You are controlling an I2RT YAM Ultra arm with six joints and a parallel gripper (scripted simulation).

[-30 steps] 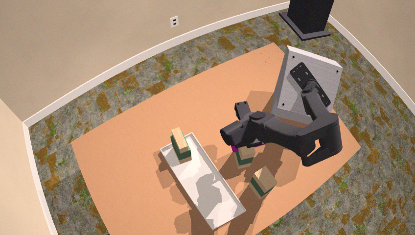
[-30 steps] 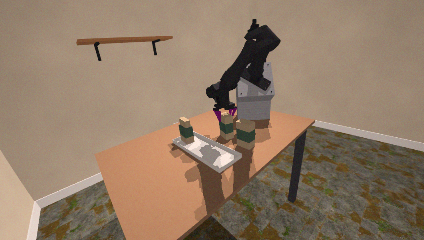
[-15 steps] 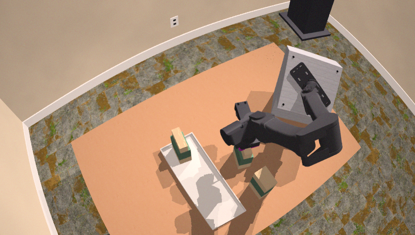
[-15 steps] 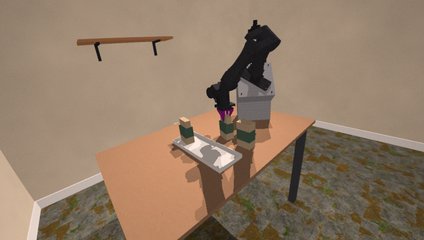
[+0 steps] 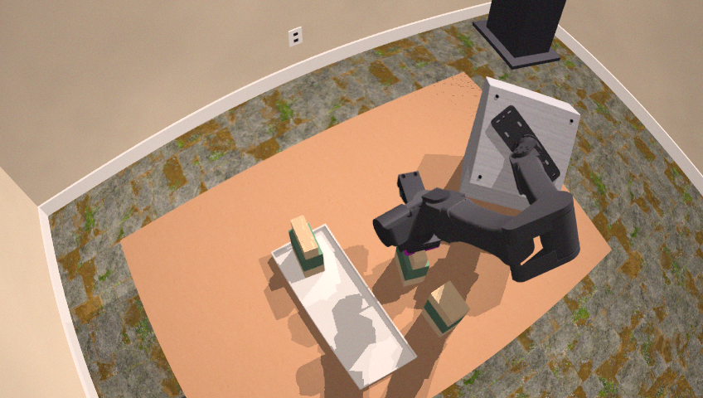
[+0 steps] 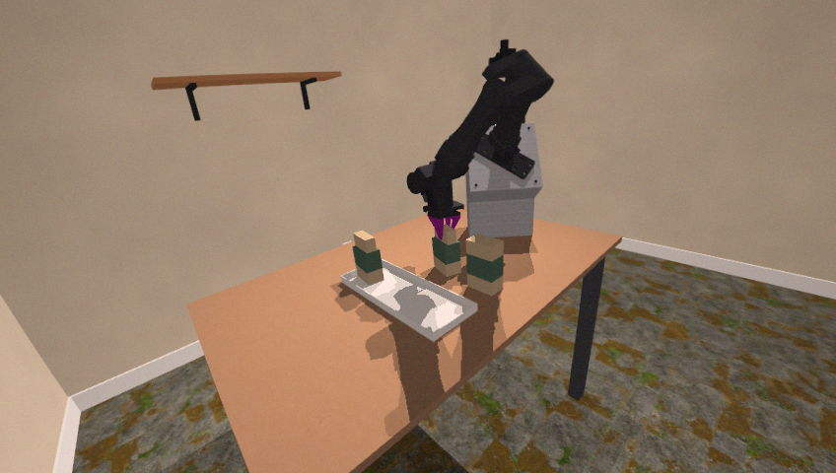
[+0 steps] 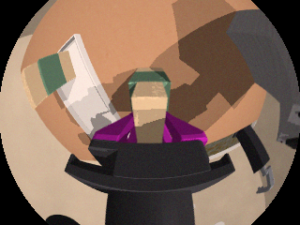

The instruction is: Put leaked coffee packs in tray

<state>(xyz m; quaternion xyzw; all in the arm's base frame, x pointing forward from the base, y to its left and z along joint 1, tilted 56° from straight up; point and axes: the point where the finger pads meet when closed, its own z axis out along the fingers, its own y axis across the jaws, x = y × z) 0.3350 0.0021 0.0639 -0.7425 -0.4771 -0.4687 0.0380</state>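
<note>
My gripper is now 18 cm short of the white tray, 11 cm above it and 3 cm to the right of it.
</note>
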